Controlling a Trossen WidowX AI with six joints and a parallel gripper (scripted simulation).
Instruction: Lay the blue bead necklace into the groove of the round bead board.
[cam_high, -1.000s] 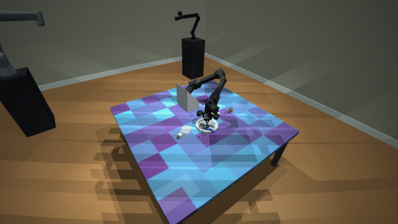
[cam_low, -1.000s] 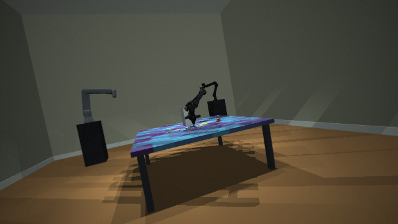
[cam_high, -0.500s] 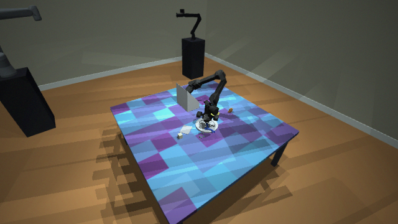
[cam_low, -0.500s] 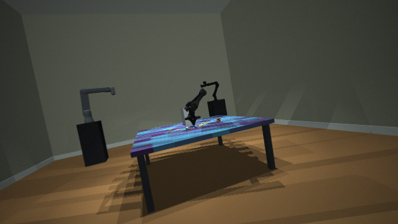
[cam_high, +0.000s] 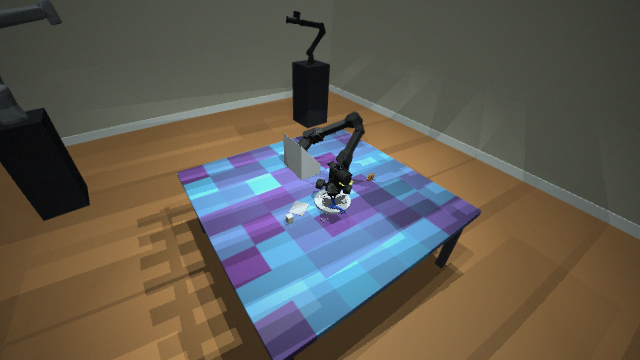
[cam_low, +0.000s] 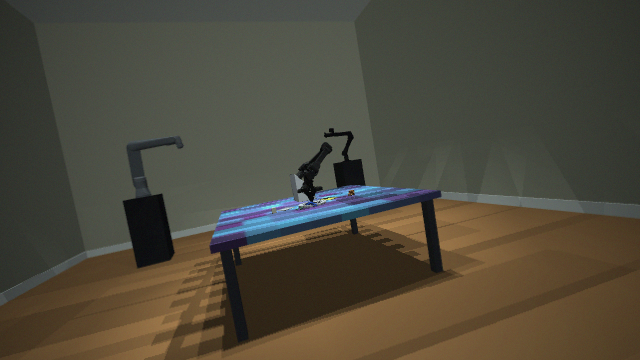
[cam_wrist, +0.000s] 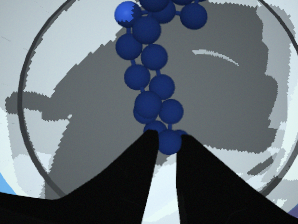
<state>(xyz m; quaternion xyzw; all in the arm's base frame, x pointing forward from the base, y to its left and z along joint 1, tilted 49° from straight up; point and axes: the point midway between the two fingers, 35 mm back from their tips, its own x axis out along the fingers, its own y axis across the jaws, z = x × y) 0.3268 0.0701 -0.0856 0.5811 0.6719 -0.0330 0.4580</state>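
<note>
Right now the round white bead board is 1 cm below my gripper tip. From my gripper tip the other things lie so: cream cube: 27 cm to the right, 2 cm behind; yellow patch: 17 cm to the left, 10 cm behind, 2 cm below; flat grey square: 18 cm to the right, 7 cm behind, 2 cm below.
</note>
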